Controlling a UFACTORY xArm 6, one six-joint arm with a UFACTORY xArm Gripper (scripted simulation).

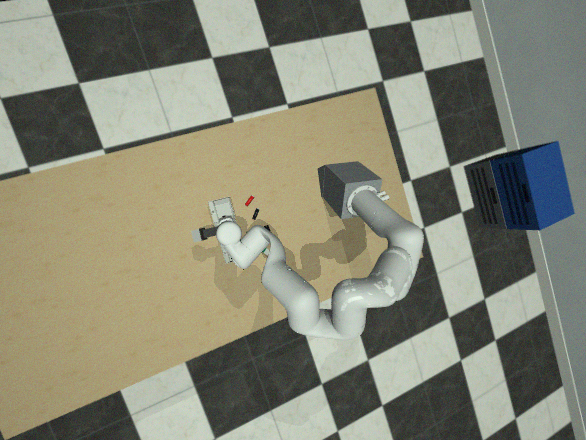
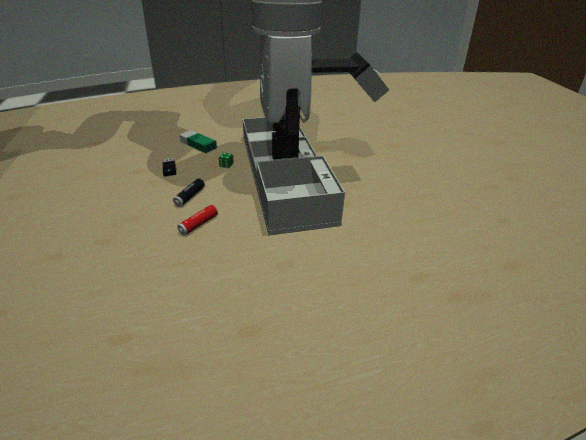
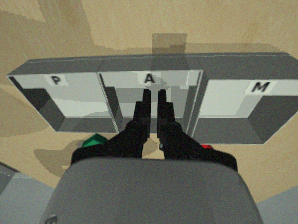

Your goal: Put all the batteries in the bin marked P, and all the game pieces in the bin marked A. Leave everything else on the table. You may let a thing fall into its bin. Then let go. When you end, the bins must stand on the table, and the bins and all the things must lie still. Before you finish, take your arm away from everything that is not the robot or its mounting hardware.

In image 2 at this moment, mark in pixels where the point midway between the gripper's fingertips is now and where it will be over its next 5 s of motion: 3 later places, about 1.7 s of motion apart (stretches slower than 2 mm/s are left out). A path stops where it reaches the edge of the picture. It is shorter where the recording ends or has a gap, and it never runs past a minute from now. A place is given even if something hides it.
My gripper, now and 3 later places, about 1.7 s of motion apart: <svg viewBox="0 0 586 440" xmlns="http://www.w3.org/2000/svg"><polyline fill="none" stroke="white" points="285,161 286,135 274,120 274,121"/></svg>
